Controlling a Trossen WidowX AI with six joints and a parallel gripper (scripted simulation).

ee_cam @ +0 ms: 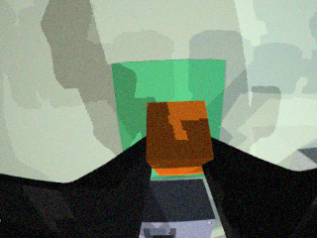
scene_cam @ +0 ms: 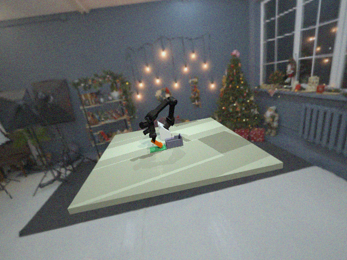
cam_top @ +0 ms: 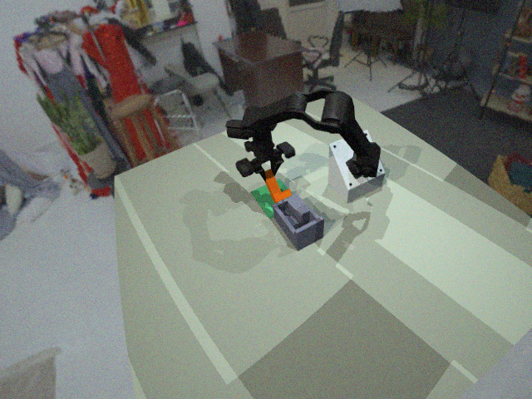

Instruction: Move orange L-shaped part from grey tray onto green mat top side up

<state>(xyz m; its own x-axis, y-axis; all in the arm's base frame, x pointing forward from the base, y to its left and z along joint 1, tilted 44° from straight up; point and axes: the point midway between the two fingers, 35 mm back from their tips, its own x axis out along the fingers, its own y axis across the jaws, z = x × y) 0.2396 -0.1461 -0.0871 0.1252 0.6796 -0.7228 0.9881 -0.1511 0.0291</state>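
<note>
Right now the orange L-shaped part is 10 mm behind my gripper tip, 30 mm to the left of it and 30 mm below it. The rest, counted from my gripper tip: green mat (20 mm to the left, 90 mm below).
</note>
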